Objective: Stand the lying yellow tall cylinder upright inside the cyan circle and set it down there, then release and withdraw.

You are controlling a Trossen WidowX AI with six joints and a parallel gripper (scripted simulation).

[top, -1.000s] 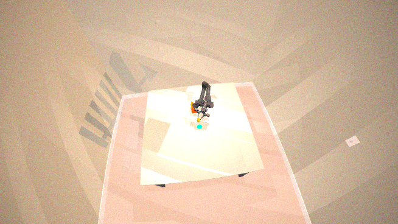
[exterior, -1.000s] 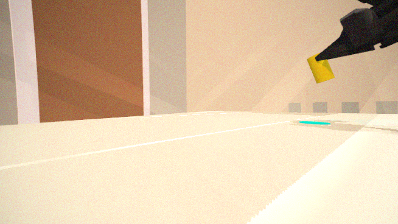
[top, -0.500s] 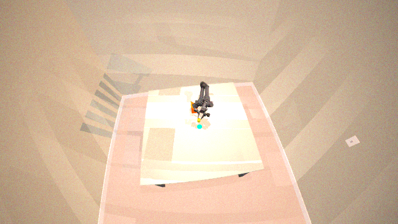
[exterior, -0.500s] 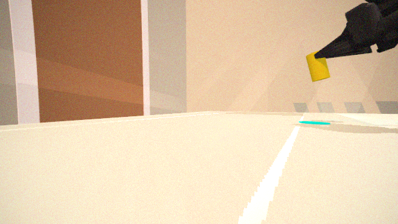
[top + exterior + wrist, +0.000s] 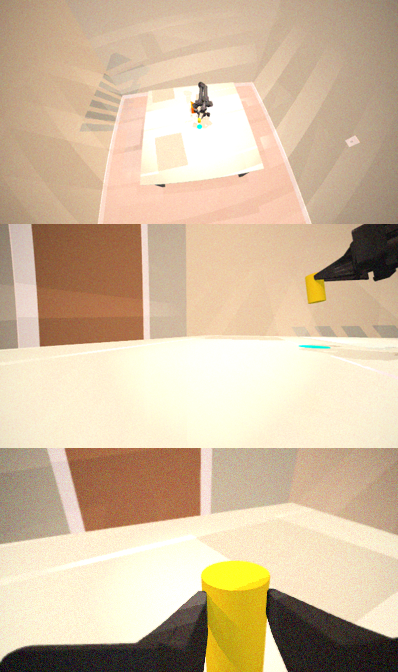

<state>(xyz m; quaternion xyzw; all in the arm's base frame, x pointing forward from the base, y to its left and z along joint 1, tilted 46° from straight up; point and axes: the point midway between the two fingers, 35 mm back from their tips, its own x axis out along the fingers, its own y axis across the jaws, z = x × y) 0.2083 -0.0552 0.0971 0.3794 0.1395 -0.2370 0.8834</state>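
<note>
Now: gripper tip 2 cm above the yellow cylinder. From my gripper tip the other things lie so: cyan circle: 16 cm below.
</note>
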